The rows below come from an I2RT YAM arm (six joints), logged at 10 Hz.
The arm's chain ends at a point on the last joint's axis. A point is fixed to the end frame.
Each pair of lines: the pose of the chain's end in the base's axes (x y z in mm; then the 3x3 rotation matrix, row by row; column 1 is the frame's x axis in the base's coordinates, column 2 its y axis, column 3 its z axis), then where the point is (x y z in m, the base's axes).
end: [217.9 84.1 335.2], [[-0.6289 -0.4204 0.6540], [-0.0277 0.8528 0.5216], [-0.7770 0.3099 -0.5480]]
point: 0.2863 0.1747 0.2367
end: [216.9 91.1 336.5], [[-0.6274 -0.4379 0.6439], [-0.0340 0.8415 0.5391], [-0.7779 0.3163 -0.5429]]
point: 0.2836 0.1839 0.2388
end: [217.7 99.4 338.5], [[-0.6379 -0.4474 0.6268], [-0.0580 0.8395 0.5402], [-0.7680 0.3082 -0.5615]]
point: 0.2814 0.1916 0.2383
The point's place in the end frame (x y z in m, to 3 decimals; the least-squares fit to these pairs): 0.031 0.018 0.146
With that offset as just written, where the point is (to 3 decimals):
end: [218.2 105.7 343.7], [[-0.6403 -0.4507 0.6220], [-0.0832 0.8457 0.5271], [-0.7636 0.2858 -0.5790]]
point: 0.281 0.195 0.241
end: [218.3 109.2 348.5], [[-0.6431 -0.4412 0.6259], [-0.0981 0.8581 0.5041], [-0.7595 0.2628 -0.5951]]
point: 0.282 0.195 0.243
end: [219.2 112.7 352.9], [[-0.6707 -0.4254 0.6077], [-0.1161 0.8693 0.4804], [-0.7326 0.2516 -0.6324]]
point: 0.279 0.195 0.242
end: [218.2 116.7 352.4], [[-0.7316 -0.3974 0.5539], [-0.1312 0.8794 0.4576], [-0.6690 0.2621 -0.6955]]
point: 0.269 0.195 0.235
